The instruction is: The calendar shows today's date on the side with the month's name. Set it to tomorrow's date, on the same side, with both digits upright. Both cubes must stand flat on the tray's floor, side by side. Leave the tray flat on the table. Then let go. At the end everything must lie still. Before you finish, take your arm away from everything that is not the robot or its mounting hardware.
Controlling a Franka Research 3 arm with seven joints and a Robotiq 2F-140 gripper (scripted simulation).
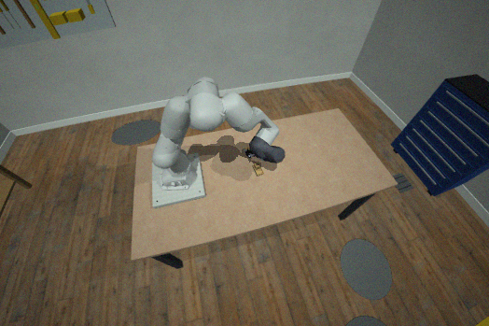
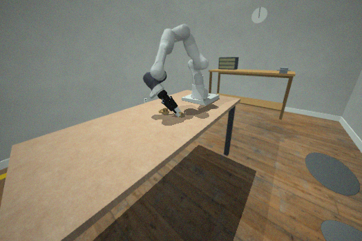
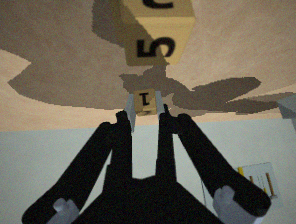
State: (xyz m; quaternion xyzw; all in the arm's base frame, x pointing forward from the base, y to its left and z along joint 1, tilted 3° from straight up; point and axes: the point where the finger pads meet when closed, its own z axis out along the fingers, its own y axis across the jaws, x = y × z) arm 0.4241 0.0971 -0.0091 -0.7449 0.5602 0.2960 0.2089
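The wooden digit cube lies 10 mm behind my hand, 20 mm to the left of it and 20 mm below it. The rest, counted from my hand: wooden tray (20 mm ahead, 140 mm to the right, 20 mm below).
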